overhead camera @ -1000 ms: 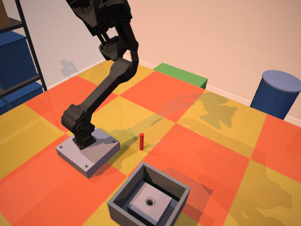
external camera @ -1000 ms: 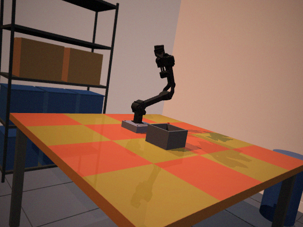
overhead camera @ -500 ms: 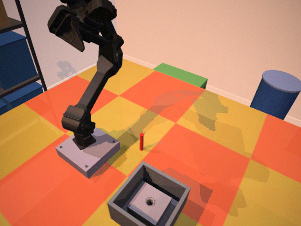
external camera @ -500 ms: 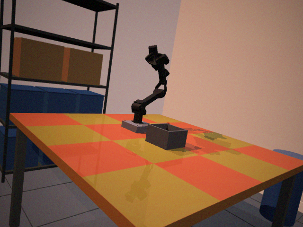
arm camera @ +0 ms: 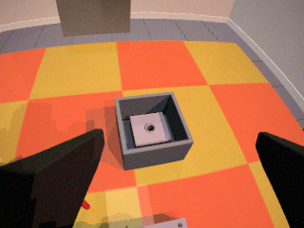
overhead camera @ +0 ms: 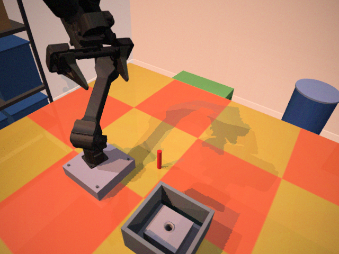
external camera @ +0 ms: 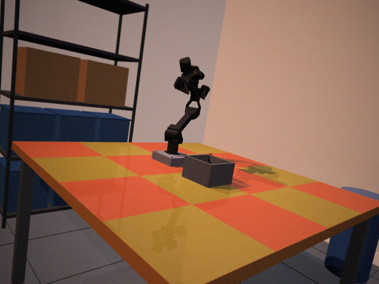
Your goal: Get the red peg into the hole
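Right now the red peg is 1 cm ahead of my gripper tip, 13 cm to the left of it and 32 cm below it. The rest, counted from my gripper tip: light grey plate 21 cm ahead, 1 cm to the right, 31 cm below; grey box 21 cm ahead, 1 cm to the right, 33 cm below.
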